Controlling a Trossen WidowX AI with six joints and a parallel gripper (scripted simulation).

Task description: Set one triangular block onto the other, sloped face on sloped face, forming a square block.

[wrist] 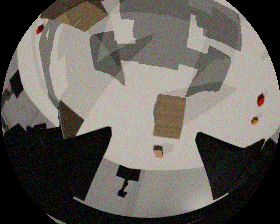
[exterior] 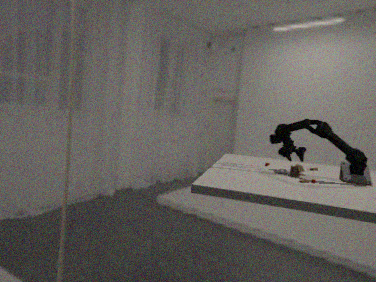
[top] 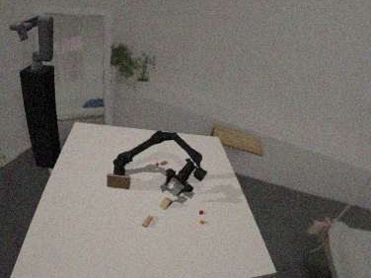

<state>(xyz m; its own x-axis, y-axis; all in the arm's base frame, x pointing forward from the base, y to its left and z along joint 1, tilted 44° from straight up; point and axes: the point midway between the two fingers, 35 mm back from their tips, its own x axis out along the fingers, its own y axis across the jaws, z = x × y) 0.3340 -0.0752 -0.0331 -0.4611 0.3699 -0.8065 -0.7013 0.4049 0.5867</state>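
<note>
Now: gripper tip 2 cm past the tan triangular block, 5 cm to the left of it and 5 cm above it. Round my gripper tip: yellow piece (18 cm ahead, 18 cm to the right, 6 cm below).
</note>
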